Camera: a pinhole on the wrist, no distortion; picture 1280 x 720 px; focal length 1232.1 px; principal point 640.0 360.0 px. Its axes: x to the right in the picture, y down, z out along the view. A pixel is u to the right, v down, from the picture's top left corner.
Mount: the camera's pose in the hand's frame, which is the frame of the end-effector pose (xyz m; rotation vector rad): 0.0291 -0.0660 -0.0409 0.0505 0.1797 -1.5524
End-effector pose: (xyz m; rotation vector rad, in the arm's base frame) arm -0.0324 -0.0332 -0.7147 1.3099 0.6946 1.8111
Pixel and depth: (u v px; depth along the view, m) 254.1 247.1 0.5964
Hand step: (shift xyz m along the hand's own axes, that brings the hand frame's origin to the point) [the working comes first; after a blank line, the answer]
In the camera's frame: -0.1868 -0.0546 0.5964

0.0227 0.0308 0.5789
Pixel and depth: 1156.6 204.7 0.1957
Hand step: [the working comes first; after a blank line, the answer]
In the camera's frame: 0.0821 -0.0247 0.1957

0.0215 -0.1762 0.1420
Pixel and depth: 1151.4 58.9 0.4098
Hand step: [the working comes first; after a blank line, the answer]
In the camera's frame: 0.1701 -0.1001 0.4098

-0.0352 -0.2959 0.3462
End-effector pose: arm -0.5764 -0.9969 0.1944 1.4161 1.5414 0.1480
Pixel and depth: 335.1 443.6 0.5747
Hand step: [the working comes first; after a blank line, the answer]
In the camera's frame: -0.1422 0.0390 0.5747

0.1145 -0.0082 0.5434
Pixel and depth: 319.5 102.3 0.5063
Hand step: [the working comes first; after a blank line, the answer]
In the camera's frame: -0.1317 -0.1059 0.5063

-0.0354 -0.0116 0.4861
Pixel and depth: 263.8 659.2 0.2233
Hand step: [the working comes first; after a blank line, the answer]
In the camera's frame: -0.0682 0.0542 0.2233

0.1011 -0.0300 0.1849
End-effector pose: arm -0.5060 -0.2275 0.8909 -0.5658 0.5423 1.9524
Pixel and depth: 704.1 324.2 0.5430
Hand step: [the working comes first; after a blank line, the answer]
In the camera's frame: 0.0282 -0.0158 0.5430

0.0587 -0.1733 0.4915
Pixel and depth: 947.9 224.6 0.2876
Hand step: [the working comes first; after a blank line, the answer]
In the camera's frame: 0.0719 -0.0316 0.2876

0.0221 -0.1796 0.2346
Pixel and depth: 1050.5 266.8 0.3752
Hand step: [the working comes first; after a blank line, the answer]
In the camera's frame: 0.1250 -0.0284 0.3752

0.0330 -0.2448 0.3129
